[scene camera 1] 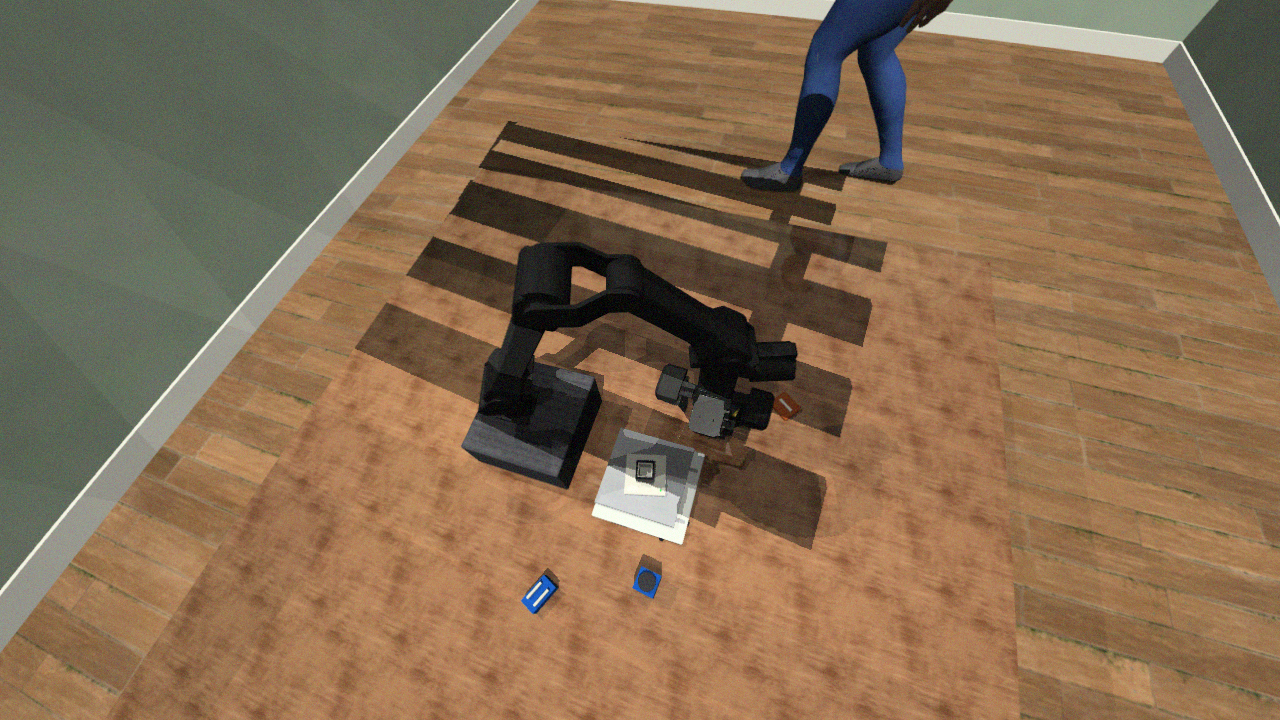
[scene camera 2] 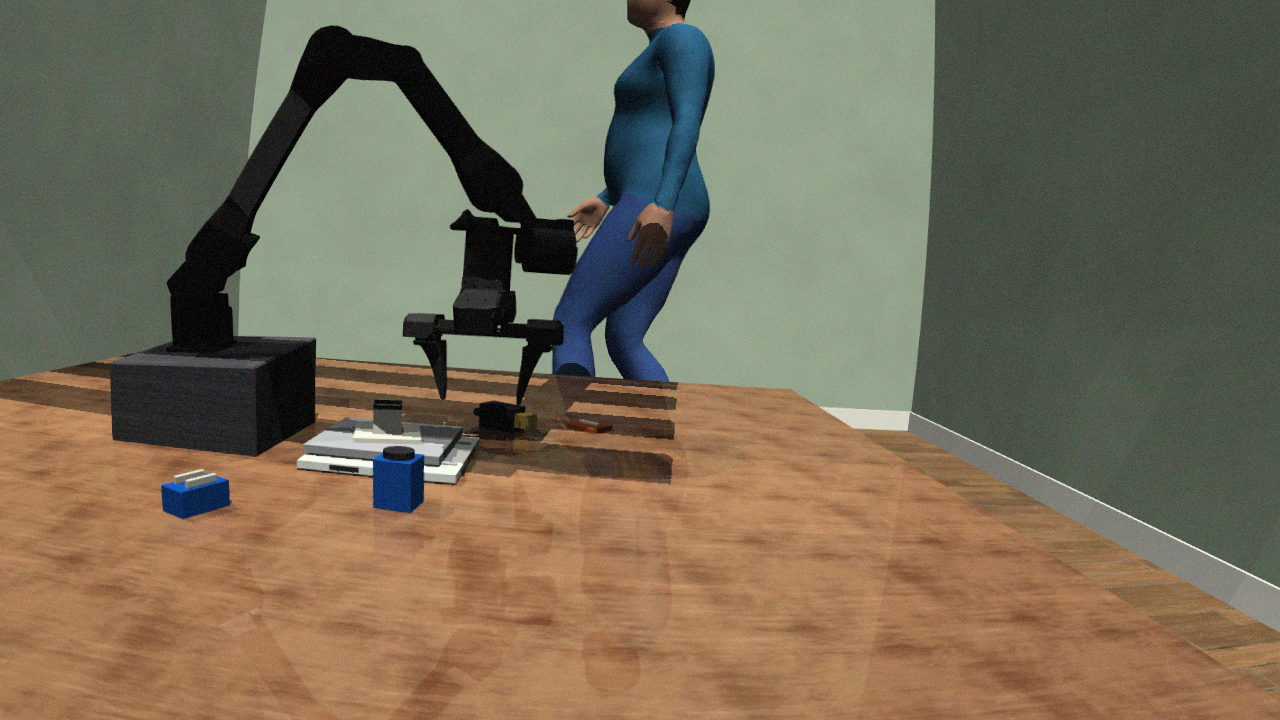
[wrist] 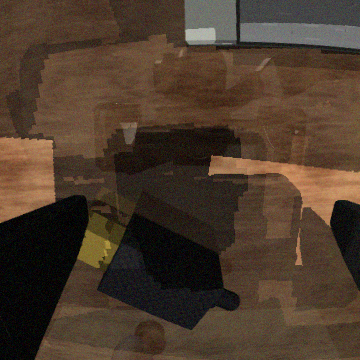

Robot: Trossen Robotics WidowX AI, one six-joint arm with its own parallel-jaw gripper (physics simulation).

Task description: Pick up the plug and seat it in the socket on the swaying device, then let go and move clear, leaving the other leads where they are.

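The plug (scene camera 2: 501, 416) (wrist: 165, 270), a black block with a yellow end and a short round stub, lies on the table. In scene camera 1 the arm mostly hides it. My gripper (scene camera 1: 713, 416) (scene camera 2: 481, 399) (wrist: 212, 210) is open and empty, pointing down, with its fingertips a little above the plug. In the wrist view the plug shows between the fingers, nearer the left one, its yellow end beside that fingertip. The socket (scene camera 1: 645, 470) (scene camera 2: 387, 417) is a small upright square piece with a dark rim on top of the grey and white device (scene camera 1: 666, 530) (scene camera 2: 452, 473) (wrist: 300, 35).
A red-brown block (scene camera 1: 785, 405) (scene camera 2: 588, 426) lies beyond the plug. A blue block with white strips (scene camera 1: 538, 593) (scene camera 2: 195, 495) and a blue block with a black round top (scene camera 1: 647, 581) (scene camera 2: 398, 483) stand on the device's near side. A person (scene camera 1: 814, 80) (scene camera 2: 662, 116) stands behind the table.
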